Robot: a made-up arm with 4 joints.
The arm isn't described. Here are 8 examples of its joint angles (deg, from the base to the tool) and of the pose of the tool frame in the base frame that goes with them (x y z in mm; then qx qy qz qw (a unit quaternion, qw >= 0)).
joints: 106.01 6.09 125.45 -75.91
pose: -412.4 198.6 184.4 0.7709 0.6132 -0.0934 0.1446
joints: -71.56 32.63 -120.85 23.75
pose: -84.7 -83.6 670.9 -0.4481 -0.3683 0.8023 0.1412
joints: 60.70 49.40 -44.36 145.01
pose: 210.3 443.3 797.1 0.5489 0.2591 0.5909 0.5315
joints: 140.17 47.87 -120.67 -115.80
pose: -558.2 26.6 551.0 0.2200 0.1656 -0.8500 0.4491
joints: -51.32 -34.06 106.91 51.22
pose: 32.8 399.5 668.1 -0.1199 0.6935 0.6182 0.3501
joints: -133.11 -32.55 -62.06 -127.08
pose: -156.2 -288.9 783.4 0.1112 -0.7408 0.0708 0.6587
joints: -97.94 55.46 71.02 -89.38
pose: 316.2 43.8 100.1 -0.0024 0.7576 0.4139 0.5047
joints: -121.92 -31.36 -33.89 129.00
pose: 54.6 -302.7 461.3 0.8235 -0.3242 -0.2133 0.4138
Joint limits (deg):
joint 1: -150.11..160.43
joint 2: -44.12..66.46
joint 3: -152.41..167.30
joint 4: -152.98..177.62
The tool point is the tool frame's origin. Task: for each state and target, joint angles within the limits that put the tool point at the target. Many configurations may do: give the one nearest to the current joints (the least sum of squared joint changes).
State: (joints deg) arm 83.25 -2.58 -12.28 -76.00
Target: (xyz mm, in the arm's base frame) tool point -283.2 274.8 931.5
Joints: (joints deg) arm 75.33 -0.05 -15.53 -108.66
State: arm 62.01 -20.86 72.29 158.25
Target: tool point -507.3 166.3 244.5
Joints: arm 99.73 -5.00 76.10 177.62
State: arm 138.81 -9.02 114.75 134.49
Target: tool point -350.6 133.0 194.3
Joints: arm 109.85 15.36 78.28 116.70
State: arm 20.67 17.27 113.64 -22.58
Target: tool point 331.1 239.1 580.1
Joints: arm -24.08 18.00 62.24 -17.77
